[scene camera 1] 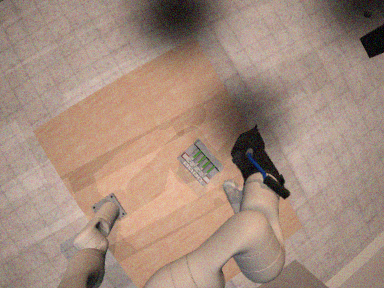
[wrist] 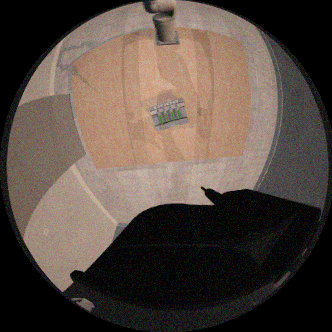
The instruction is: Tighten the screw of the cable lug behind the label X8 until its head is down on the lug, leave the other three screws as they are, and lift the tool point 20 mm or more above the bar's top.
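Pixels of known places: hand at its tool point: (scene camera 1: 256, 125) (wrist: 201, 187); arm's base at its link origin: (scene camera 1: 109, 211) (wrist: 165, 36).
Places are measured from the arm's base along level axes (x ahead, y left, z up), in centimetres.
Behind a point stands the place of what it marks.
The grey terminal block (scene camera 1: 214, 158) {x 55.4, y -1.2, z 3.6 cm} (wrist: 172, 124) {x 54.5, y 1.3, z 3.6 cm} with several green strips (scene camera 1: 202, 161) {x 50.3, y -0.4, z -0.9 cm} (wrist: 170, 116) {x 50.6, y 0.6, z -0.9 cm} lies on the wooden table top (scene camera 1: 120, 95) {x 30.2, y 46.1, z -1.2 cm} (wrist: 105, 95) {x 32.9, y -36.4, z -1.2 cm}. Its row of white labels (scene camera 1: 192, 171) {x 43.4, y -1.6, z 3.1 cm} (wrist: 167, 104) {x 44.0, y -0.9, z 3.0 cm} is too blurred to read, so I cannot tell which is X8. The screws and lugs are too small to judge. My black screwdriver (scene camera 1: 243, 162) (wrist: 200, 240) is off to the right of the block in the scene view, apart from it. Its thin tip (wrist: 203, 189) {x 64.3, y 6.8, z 39.5 cm} shows below the block and the table edge in the wrist view. It has no fingers.
The arm (scene camera 1: 240, 235) {x 40.5, y 1.4, z 75.0 cm} reaches over the table's lower part in the scene view. The arm's base plate (scene camera 1: 123, 212) {x 5.3, y -3.7, z 0.0 cm} (wrist: 175, 42) {x 5.3, y 4.9, z 0.4 cm} sits at the table's edge. A blue cable (scene camera 1: 257, 165) runs along the tool. A black object (scene camera 1: 376, 41) is at the far upper right.
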